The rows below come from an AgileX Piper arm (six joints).
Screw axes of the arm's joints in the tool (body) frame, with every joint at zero. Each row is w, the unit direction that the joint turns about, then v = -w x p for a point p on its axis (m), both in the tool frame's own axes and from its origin. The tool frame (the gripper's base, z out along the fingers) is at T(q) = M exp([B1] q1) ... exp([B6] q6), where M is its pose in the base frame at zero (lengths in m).
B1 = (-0.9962, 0, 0.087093, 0, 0.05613, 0)
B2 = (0, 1, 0, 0.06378, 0, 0.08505)
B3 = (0, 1, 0, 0.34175, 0, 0.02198)
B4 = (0, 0, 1, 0, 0, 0)
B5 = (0, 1, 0, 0.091, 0, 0)
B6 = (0, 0, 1, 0, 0, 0)
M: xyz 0.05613 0 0.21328 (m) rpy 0 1.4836 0 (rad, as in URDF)
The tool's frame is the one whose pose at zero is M.
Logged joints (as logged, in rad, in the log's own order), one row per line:
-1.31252 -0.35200 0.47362 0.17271 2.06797 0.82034
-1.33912 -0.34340 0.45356 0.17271 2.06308 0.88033
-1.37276 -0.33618 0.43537 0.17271 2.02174 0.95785
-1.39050 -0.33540 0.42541 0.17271 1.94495 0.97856
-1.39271 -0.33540 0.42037 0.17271 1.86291 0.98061
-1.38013 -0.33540 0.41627 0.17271 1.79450 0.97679
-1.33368 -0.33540 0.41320 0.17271 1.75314 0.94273
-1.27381 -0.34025 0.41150 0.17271 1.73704 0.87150
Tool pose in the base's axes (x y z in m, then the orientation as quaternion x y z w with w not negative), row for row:
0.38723 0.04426 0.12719 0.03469 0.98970 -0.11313 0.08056
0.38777 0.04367 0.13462 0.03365 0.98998 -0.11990 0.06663
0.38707 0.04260 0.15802 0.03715 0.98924 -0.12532 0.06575
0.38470 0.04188 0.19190 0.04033 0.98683 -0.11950 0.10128
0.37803 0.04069 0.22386 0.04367 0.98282 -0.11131 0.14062
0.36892 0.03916 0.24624 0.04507 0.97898 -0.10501 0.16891
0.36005 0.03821 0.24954 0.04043 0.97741 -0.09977 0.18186
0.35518 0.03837 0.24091 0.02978 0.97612 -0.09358 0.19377
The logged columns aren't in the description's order. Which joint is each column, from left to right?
Columns, left to right: q3, q4, q6, q1, q2, q5.
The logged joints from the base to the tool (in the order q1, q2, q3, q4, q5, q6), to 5 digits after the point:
0.17271 2.06797 -1.31252 -0.35200 0.82034 0.47362
0.17271 2.06308 -1.33912 -0.34340 0.88033 0.45356
0.17271 2.02174 -1.37276 -0.33618 0.95785 0.43537
0.17271 1.94495 -1.39050 -0.33540 0.97856 0.42541
0.17271 1.86291 -1.39271 -0.33540 0.98061 0.42037
0.17271 1.79450 -1.38013 -0.33540 0.97679 0.41627
0.17271 1.75314 -1.33368 -0.33540 0.94273 0.41320
0.17271 1.73704 -1.27381 -0.34025 0.87150 0.41150

